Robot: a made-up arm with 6 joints. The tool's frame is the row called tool. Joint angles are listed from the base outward.
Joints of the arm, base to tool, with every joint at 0 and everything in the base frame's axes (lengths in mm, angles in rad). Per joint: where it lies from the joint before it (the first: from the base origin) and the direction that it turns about. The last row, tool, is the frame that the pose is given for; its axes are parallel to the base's.
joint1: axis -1 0 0 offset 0 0 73.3
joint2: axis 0 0 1 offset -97.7 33.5 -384.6
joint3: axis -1 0 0 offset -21.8 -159.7 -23.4
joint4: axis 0 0 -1 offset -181.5 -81.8 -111.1
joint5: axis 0 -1 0 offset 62.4 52.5 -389.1
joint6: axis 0 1 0 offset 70.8 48.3 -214.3
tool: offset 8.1 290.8 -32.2
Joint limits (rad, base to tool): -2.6..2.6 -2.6..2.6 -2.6..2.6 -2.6..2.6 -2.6..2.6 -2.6..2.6
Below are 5 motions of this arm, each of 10 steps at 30 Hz.
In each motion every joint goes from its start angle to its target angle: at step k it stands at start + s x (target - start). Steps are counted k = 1, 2, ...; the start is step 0. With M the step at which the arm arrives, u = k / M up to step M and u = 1 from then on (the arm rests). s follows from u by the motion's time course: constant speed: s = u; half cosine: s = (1 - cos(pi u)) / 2; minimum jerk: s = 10 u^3 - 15 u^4 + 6 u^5.
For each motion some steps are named. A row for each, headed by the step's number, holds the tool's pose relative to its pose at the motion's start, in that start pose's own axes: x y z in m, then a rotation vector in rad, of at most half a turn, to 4 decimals.
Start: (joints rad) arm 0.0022 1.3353 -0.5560 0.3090 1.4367 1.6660
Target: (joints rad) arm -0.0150 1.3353 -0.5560 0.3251 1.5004 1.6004
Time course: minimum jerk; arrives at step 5
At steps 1, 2, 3, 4, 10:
1: 0.0008 0.0002 0.0012 0.0006 -0.0082 -0.0003
2: 0.0042 0.0012 0.0065 0.0030 -0.0449 -0.0017
3: 0.0089 0.0026 0.0140 0.0064 -0.0966 -0.0038
4: 0.0121 0.0035 0.0194 0.0088 -0.1334 -0.0055
10: 0.0128 0.0037 0.0206 0.0093 -0.1415 -0.0058

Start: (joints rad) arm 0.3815 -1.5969 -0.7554 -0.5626 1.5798 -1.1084
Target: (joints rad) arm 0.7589 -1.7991 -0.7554 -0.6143 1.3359 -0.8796
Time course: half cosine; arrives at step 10
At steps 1, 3, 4, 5, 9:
1: -0.0060 -0.0032 0.0008 0.0064 0.0029 -0.0013
3: -0.0509 -0.0267 0.0042 0.0536 0.0237 -0.0089
4: -0.0861 -0.0440 0.0040 0.0892 0.0390 -0.0125
5: -0.1257 -0.0622 0.0010 0.1281 0.0552 -0.0143
9: -0.2493 -0.1108 -0.0268 0.2415 0.1003 -0.0068

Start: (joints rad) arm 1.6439 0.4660 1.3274 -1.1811 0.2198 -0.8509
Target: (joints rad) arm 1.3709 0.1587 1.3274 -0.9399 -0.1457 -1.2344
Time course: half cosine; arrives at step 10
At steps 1, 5, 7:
1: 0.0083 0.0048 -0.0028 -0.0053 -0.0034 -0.0124
5: 0.1823 0.0911 -0.0440 -0.0979 -0.0635 -0.2554
7: 0.3003 0.1370 -0.0551 -0.1447 -0.0935 -0.4063

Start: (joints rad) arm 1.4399 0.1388 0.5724 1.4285 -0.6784 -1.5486
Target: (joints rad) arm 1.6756 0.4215 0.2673 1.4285 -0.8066 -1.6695
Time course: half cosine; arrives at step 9
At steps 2, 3, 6, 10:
2: -0.0007 0.0146 0.0018 0.0328 0.0073 0.0082
3: -0.0019 0.0289 0.0048 0.0694 0.0160 0.0201
6: -0.0095 0.0598 0.0232 0.1993 0.0532 0.0873
10: -0.0147 0.0609 0.0348 0.2579 0.0744 0.1337

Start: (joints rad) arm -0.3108 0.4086 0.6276 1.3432 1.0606 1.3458
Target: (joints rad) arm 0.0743 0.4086 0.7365 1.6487 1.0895 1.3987
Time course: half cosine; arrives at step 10
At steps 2, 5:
2: 0.0414 -0.0266 0.0187 -0.0142 -0.0384 -0.0256
5: 0.2023 -0.1333 0.1267 -0.0606 -0.2074 -0.1282

